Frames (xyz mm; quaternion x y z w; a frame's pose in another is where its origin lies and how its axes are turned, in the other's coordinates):
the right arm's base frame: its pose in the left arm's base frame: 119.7 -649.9 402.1 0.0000 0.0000 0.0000 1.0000
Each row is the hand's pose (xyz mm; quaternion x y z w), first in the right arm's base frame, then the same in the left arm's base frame.
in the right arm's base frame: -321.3 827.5 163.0 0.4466 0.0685 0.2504 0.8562
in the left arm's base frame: -201.6 177.6 565.1 0.4466 0.0685 0.2504 0.8562
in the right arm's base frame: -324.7 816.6 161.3 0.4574 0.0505 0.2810 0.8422
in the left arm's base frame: -205.0 166.7 563.4 0.4574 0.0505 0.2810 0.8422
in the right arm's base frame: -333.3 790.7 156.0 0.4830 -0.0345 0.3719 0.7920
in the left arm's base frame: -213.6 140.8 558.1 0.4830 -0.0345 0.3719 0.7920
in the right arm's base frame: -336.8 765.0 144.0 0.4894 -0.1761 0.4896 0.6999
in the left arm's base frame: -217.1 115.1 546.1 0.4894 -0.1761 0.4896 0.6999
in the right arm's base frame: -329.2 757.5 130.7 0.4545 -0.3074 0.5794 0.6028
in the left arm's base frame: -209.5 107.6 532.8 0.4545 -0.3074 0.5794 0.6028
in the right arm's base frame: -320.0 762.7 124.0 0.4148 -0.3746 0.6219 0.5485
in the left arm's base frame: -200.3 112.8 526.1 0.4148 -0.3746 0.6219 0.5485
